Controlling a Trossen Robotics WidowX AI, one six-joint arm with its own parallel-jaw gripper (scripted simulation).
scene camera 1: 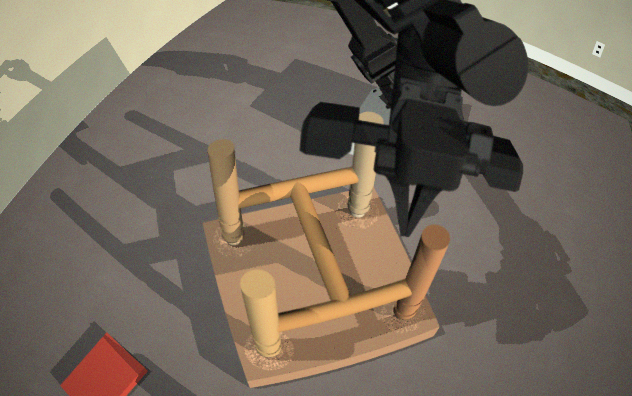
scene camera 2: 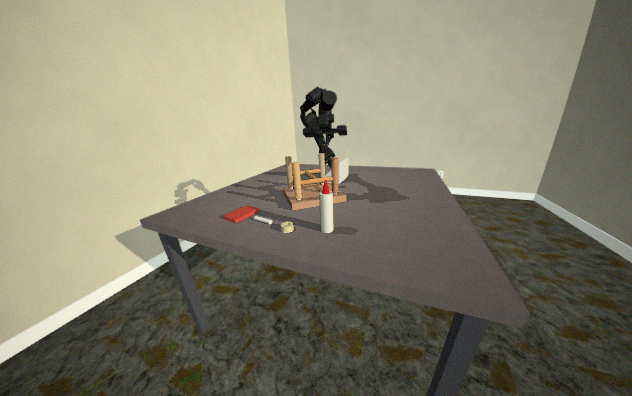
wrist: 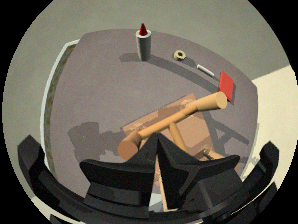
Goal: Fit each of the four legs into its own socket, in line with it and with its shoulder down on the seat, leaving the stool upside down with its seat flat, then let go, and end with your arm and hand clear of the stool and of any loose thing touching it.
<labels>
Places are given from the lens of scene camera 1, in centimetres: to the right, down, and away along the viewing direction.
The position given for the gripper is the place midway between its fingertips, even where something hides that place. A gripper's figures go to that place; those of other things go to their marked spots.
gripper [scene camera 1: 404,234]: 8, 3, 42
stool leg [scene camera 1: 258,288]: -5, 8, 43
</labels>
